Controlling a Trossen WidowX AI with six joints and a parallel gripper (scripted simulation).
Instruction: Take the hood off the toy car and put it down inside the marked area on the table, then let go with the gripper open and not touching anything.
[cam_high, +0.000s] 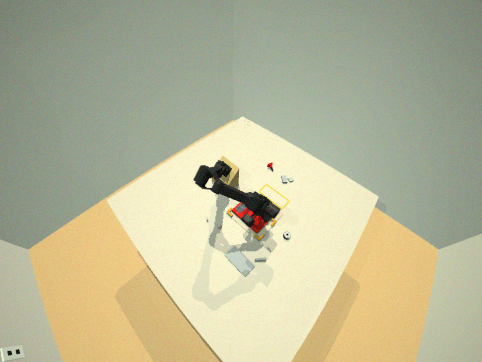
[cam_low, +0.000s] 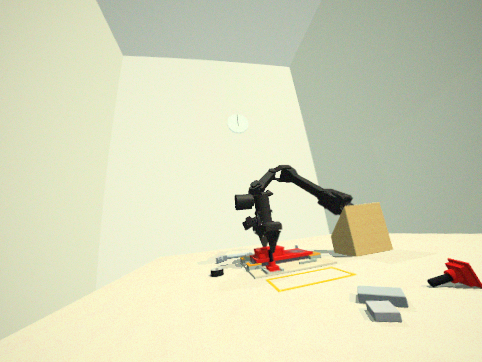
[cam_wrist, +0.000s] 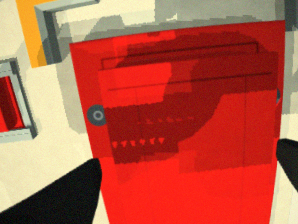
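The red hood lies right at my gripper tip. The rest, counted from my gripper tip: black wheel (19 cm ahead, 6 cm to the left, 3 cm below).
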